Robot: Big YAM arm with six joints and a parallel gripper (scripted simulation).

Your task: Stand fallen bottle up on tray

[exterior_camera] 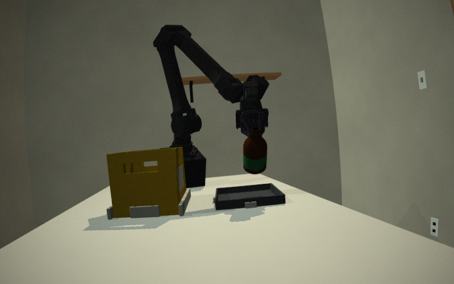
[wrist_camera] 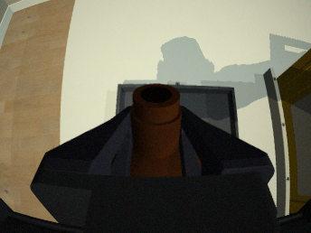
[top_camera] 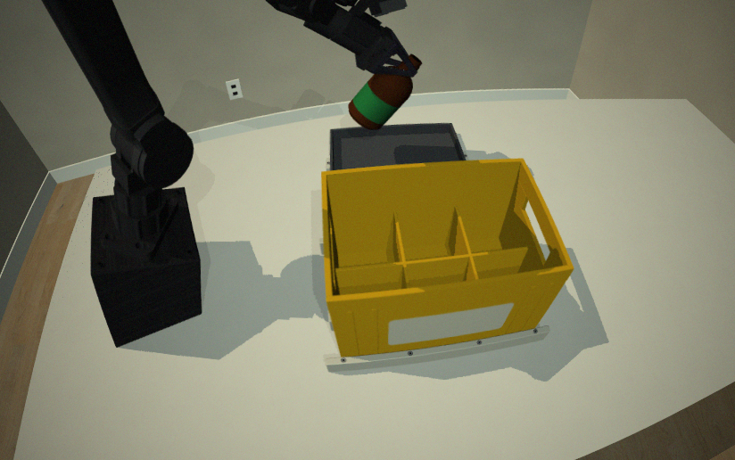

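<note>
Now: the bottle 40 mm behind my hand, 10 mm to the right of it and 40 mm below it. Round my hand: tray: 20 mm behind, 40 mm to the right, 180 mm below; then yellow crate: 30 mm ahead, 320 mm to the right, 110 mm below.
</note>
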